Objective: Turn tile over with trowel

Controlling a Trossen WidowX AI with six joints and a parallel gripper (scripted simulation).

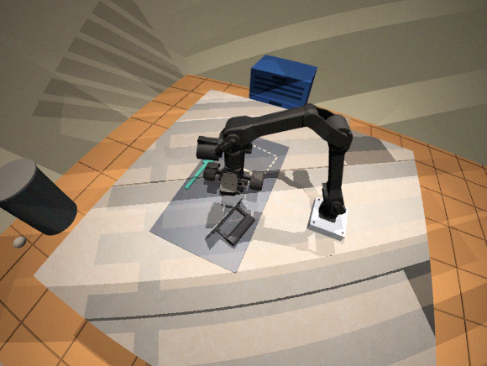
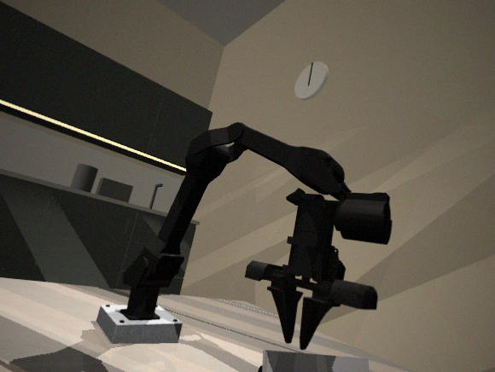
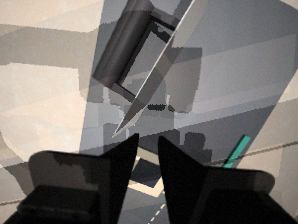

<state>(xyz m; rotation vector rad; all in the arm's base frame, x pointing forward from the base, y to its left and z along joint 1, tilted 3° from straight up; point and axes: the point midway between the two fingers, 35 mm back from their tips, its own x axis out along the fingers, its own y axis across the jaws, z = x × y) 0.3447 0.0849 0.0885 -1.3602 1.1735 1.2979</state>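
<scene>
My gripper tip is 11 cm above the grey mat, 9 cm to the left of it and 6 cm short of it. Round my gripper tip: tan square tile (13 cm to the right, 9 cm below, 3 cm ahead); then teal trowel (19 cm ahead, 12 cm to the right, 9 cm below).
</scene>
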